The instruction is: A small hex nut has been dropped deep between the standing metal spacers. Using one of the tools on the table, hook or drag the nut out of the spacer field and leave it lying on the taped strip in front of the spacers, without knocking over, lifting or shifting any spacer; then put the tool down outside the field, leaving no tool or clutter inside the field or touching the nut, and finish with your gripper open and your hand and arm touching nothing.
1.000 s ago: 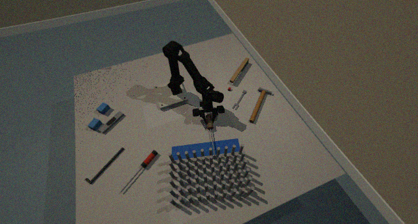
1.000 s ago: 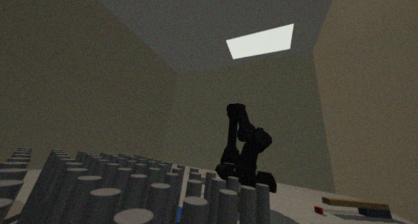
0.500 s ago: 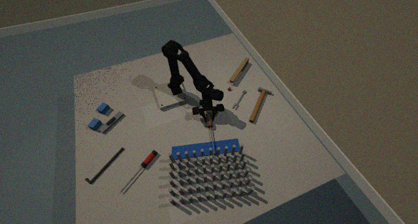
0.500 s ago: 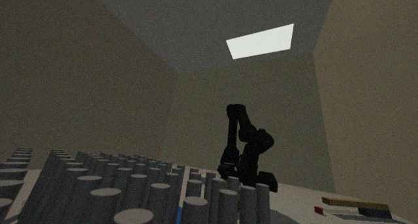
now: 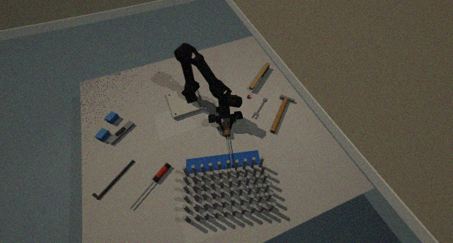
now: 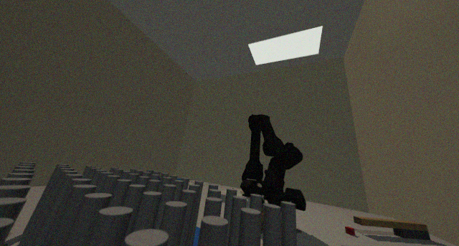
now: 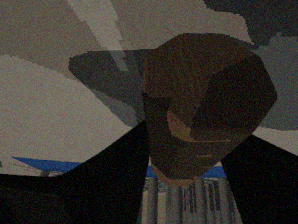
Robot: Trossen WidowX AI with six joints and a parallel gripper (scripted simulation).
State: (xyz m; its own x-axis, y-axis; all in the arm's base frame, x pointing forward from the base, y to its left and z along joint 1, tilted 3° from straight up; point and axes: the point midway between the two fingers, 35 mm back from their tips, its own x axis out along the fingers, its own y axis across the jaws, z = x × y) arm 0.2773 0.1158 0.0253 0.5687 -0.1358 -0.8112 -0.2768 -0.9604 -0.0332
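My gripper tip is 90 mm short of the hook tool and 30 mm to the left of it. From my gripper tip the other things lie so: red cube 170 mm behind, 230 mm to the left; then wrench 70 mm behind, 260 mm to the left, 10 mm below; then blue taped strip 160 mm ahead, 90 mm to the right, 10 mm below.
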